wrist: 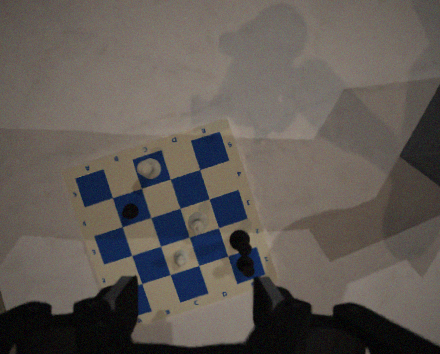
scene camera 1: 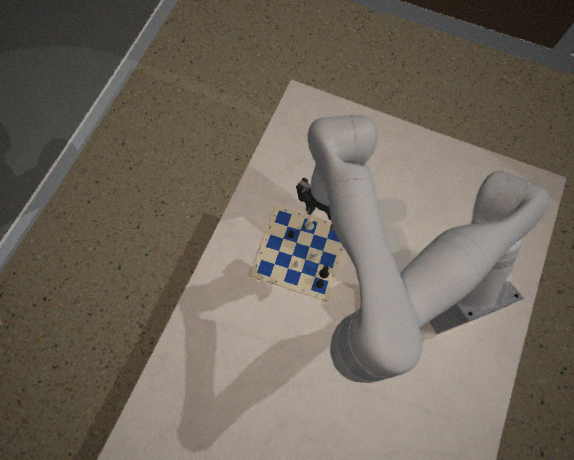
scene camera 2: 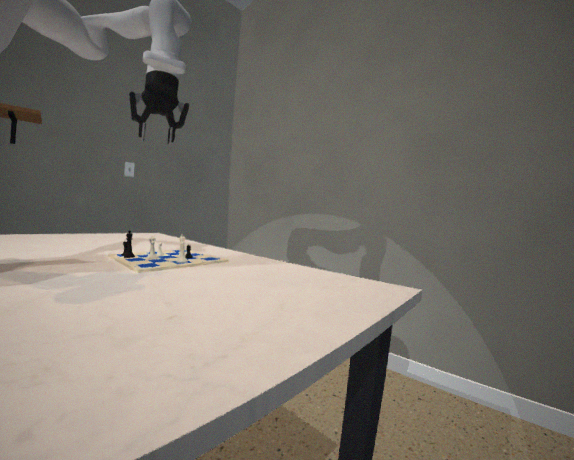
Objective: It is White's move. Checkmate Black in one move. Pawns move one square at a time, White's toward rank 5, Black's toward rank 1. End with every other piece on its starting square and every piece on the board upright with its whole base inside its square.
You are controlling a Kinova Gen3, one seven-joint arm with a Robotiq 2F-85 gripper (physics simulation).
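Where they show: gripper, fingertip midpoint: (wrist: 195, 297) (scene camera 1: 322, 219) (scene camera 2: 156, 141); arm's base at its link origin: (scene camera 1: 479, 290).
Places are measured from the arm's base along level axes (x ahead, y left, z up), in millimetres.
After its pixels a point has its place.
Note:
My gripper (scene camera 1: 320, 214) {z 76, x 378, y -33 mm} (scene camera 2: 157, 141) {z 76, x 378, y -33 mm} (wrist: 195, 297) {z 76, x 378, y -33 mm} is open and empty, high above the board (scene camera 1: 255, 275) {z -199, x 514, y 66 mm} (scene camera 2: 141, 270) {z -200, x 312, y -141 mm} (wrist: 70, 175) {z -198, x 513, y -138 mm}. White's king (scene camera 1: 309, 225) {z -180, x 413, y -106 mm} (scene camera 2: 182, 246) {z -163, x 413, y -116 mm} (wrist: 149, 168) {z -143, x 408, y -110 mm} stands on C5. A shorter white piece, seemingly the queen (scene camera 1: 313, 255) {z -177, x 379, y -26 mm} (scene camera 2: 152, 247) {z -173, x 379, y -34 mm} (wrist: 198, 222) {z -150, x 378, y -36 mm}, stands on D3. White's pawn (scene camera 1: 296, 263) {z -177, x 417, y 8 mm} (scene camera 2: 160, 249) {z -184, x 415, y 0 mm} (wrist: 180, 258) {z -169, x 413, y 0 mm} is on C2. A black pawn (scene camera 1: 291, 234) {z -177, x 453, y -66 mm} (scene camera 2: 188, 251) {z -182, x 453, y -73 mm} (wrist: 130, 211) {z -171, x 450, y -72 mm} is on B4. A tall black piece, seemingly the king (scene camera 1: 324, 271) {z -154, x 340, y 15 mm} (scene camera 2: 129, 244) {z -168, x 338, y 4 mm} (wrist: 240, 240) {z -171, x 339, y 4 mm}, is on E2; another black piece (scene camera 1: 320, 283) {z -166, x 341, y 45 mm} (wrist: 245, 266) {z -166, x 344, y 34 mm} is on E1. All look upright.
The board lies on a pale table (scene camera 1: 280, 400) {z -204, x 359, y 347 mm} (scene camera 2: 200, 350) {z -204, x 240, y -452 mm}, near its long left edge in scene camera 1. The arm (scene camera 1: 370, 250) {z 460, x 299, y 143 mm} (scene camera 2: 165, 35) {z 321, x 359, y -69 mm} reaches over from the right there and hides the board's right corner. Its shadow falls across the table.

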